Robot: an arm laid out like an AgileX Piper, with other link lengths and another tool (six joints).
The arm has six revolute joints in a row. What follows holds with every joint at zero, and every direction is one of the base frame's. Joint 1 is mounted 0.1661 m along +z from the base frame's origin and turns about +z. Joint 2 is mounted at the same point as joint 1 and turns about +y. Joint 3 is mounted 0.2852 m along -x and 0.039 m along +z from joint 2 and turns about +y. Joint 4 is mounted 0.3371 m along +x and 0.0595 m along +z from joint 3 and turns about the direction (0.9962, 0, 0.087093). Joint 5 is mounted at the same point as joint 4 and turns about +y. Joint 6 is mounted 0.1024 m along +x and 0.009 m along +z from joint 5 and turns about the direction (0.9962, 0, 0.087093). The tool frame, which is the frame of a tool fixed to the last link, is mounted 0.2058 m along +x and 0.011 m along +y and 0.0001 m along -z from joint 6; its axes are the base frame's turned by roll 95.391, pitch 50.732 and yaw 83.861 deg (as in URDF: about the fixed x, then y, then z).
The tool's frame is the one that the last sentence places.
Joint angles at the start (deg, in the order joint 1, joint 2, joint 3, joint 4, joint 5, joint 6): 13.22, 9.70, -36.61, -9.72, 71.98, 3.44
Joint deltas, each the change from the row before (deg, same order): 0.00, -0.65, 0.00, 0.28, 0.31, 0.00; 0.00, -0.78, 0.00, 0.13, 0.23, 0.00; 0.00, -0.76, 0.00, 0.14, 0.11, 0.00; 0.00, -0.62, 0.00, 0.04, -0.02, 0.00; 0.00, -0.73, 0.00, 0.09, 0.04, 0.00; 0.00, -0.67, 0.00, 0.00, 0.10, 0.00; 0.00, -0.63, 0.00, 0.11, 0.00, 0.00
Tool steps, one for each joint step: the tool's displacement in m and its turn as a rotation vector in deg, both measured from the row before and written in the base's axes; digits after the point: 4 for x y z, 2 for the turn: -0.0023, 0.0009, 0.0011, 0.34, -0.27, 0.11; -0.0020, 0.0002, 0.0020, 0.25, -0.51, 0.04; -0.0016, 0.0003, 0.0024, 0.27, -0.61, 0.06; -0.0009, 0.0000, 0.0024, 0.18, -0.62, 0.03; -0.0014, 0.0002, 0.0025, 0.23, -0.65, 0.05; -0.0014, -0.0004, 0.0021, 0.14, -0.55, -0.01; -0.0011, 0.0003, 0.0023, 0.23, -0.59, 0.07
